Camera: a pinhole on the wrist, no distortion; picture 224 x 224 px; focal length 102.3 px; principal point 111.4 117.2 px. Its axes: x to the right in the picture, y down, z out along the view. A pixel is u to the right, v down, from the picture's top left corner.
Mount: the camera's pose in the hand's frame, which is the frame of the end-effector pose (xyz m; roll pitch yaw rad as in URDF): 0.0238 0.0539 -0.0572 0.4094 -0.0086 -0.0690
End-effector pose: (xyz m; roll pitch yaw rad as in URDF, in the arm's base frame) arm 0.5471 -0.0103 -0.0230 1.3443 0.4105 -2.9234
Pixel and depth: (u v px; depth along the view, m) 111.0 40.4 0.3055
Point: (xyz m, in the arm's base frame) 0.6012 0.1969 -0.2427
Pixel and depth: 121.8 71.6 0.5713
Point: 0.5321 0.4459 -0.3323
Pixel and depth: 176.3 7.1 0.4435
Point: 0.4572 0.2645 -0.6102
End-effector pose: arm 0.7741 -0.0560 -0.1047 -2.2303 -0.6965 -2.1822
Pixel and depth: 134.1 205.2 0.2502
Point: 0.7292 -0.3181 -0.2624
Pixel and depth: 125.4 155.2 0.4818
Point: 0.9123 -0.4638 -0.2793
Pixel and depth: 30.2 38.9 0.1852
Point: 0.9683 -0.0032 -0.1346
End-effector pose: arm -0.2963 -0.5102 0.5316 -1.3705 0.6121 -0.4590
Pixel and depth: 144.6 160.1 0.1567
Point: -0.2022 -0.4223 0.4693
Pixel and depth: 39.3 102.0 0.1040
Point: -0.3205 -0.4631 0.5648
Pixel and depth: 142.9 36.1 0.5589
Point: 0.2076 -0.5824 0.9609
